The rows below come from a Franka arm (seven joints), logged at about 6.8 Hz.
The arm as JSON. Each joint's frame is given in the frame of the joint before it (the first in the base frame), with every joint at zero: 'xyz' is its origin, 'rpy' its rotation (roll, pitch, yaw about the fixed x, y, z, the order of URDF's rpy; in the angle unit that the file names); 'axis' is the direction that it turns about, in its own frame. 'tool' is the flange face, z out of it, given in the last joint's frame.
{
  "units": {
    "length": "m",
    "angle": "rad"
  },
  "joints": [
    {
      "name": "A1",
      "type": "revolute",
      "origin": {
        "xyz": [
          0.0,
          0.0,
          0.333
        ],
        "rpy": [
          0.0,
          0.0,
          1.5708
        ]
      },
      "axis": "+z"
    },
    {
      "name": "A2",
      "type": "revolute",
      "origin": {
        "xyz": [
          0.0,
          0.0,
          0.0
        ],
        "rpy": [
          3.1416,
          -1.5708,
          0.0
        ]
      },
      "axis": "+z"
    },
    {
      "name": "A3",
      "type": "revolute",
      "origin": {
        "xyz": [
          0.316,
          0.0,
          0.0
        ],
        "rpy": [
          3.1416,
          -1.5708,
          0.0
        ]
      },
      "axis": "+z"
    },
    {
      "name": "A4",
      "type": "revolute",
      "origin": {
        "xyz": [
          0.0,
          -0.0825,
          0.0
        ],
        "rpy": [
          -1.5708,
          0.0,
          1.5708
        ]
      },
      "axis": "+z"
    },
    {
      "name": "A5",
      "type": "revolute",
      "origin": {
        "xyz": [
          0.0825,
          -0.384,
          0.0
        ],
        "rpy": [
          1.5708,
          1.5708,
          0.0
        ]
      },
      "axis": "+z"
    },
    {
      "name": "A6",
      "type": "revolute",
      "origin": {
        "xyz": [
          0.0,
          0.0,
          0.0
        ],
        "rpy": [
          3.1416,
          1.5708,
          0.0
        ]
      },
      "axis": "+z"
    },
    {
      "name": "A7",
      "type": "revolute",
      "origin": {
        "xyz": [
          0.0,
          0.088,
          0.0
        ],
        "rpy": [
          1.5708,
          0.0,
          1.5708
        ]
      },
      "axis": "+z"
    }
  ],
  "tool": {
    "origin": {
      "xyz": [
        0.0,
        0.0,
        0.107
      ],
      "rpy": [
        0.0,
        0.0,
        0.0
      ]
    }
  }
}
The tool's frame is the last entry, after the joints.
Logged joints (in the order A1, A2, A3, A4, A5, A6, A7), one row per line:
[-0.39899 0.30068 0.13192 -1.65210 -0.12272 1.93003 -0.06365]
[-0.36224 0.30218 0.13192 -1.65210 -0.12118 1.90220 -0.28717]
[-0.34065 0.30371 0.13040 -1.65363 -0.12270 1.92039 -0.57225]
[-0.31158 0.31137 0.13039 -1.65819 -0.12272 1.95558 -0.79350]
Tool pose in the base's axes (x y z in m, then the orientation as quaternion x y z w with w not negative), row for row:
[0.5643 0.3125 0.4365 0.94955 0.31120 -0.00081 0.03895]
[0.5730 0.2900 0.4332 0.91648 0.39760 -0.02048 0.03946]
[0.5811 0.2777 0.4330 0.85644 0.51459 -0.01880 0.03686]
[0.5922 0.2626 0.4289 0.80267 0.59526 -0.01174 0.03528]
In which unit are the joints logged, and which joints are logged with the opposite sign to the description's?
The joints are logged in radians. Opposite sign: A1.
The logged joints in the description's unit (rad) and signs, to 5 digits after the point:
[0.39899 0.30068 0.13192 -1.65210 -0.12272 1.93003 -0.06365]
[0.36224 0.30218 0.13192 -1.65210 -0.12118 1.90220 -0.28717]
[0.34065 0.30371 0.13040 -1.65363 -0.12270 1.92039 -0.57225]
[0.31158 0.31137 0.13039 -1.65819 -0.12272 1.95558 -0.79350]

